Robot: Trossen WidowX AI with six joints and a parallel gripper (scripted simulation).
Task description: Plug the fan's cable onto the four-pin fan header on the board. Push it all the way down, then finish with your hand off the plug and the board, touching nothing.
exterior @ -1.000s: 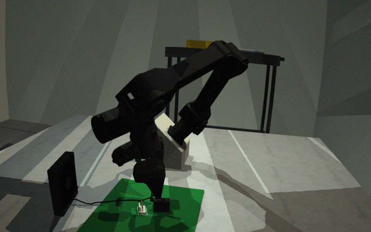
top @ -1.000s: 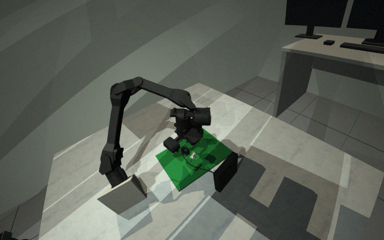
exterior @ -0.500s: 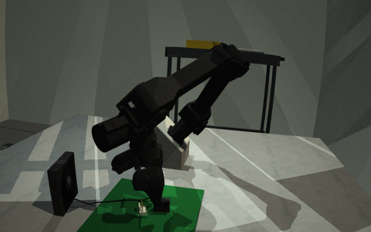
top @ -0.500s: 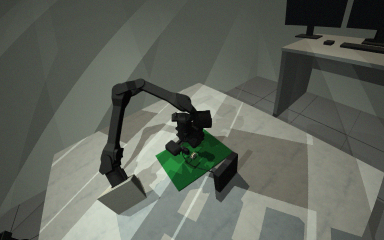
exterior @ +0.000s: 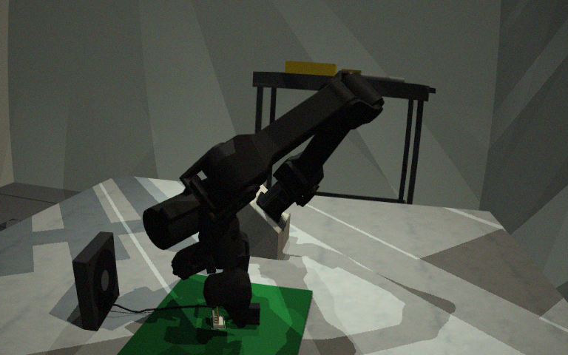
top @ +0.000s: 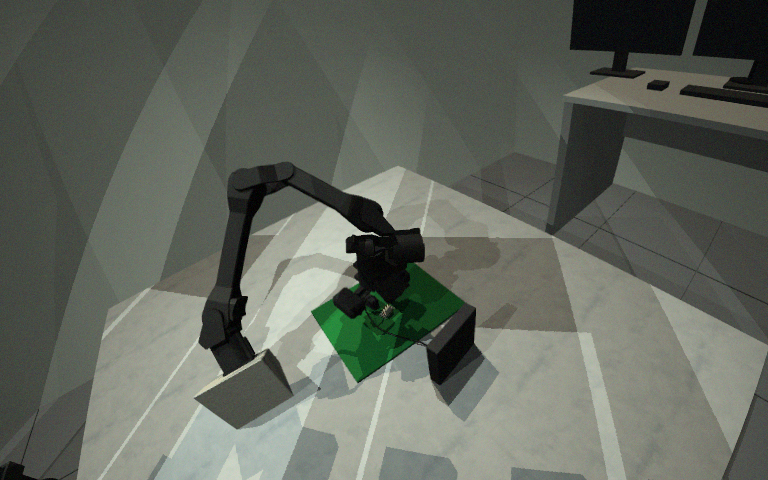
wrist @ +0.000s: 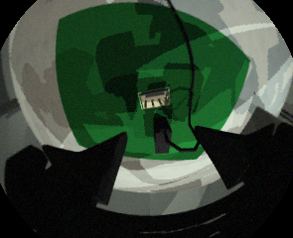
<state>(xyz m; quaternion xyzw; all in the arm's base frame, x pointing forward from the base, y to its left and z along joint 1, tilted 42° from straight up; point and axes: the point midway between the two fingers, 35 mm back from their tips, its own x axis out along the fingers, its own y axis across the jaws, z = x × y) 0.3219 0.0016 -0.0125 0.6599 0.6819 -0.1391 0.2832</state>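
Now: gripper tip 1 cm to the right of the black plug. Round my gripper tip: black fan (3 cm ahead, 22 cm to the right, 4 cm above); header (1 cm ahead, 4 cm to the right, 2 cm below); green board (2 cm ahead, 2 cm to the right, 4 cm below).
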